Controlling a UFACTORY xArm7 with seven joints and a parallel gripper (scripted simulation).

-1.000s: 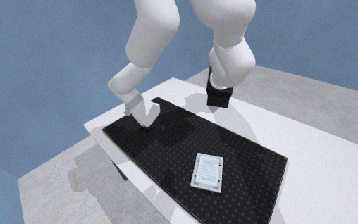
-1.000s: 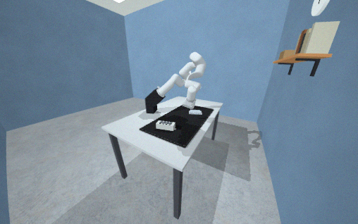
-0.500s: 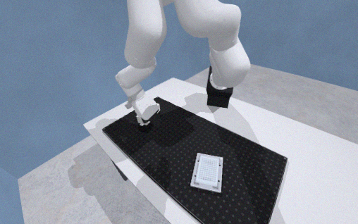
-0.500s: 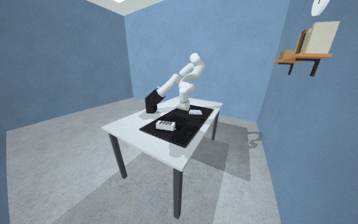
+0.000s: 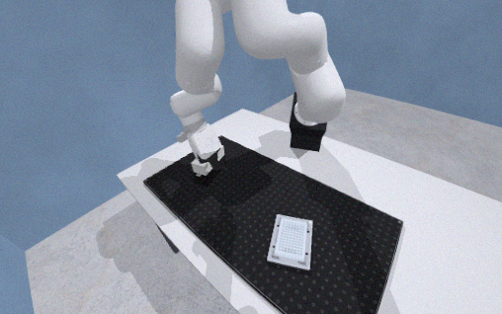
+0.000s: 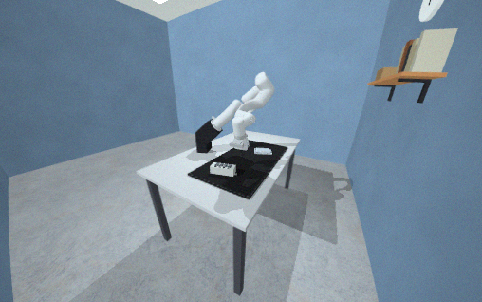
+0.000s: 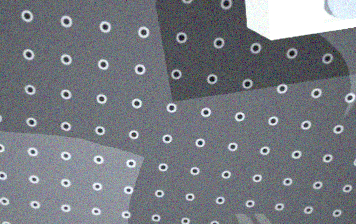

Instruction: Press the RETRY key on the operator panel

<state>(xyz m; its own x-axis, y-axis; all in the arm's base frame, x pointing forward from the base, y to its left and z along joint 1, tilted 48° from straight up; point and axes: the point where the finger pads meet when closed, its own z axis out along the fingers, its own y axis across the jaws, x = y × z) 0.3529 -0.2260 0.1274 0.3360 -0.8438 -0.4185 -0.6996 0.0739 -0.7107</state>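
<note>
The operator panel is 130 mm to the right of my hand, 80 mm behind it and 70 mm below it. From my hand the other things lie so: white well plate: 360 mm to the left, 90 mm below, 30 mm ahead.
</note>
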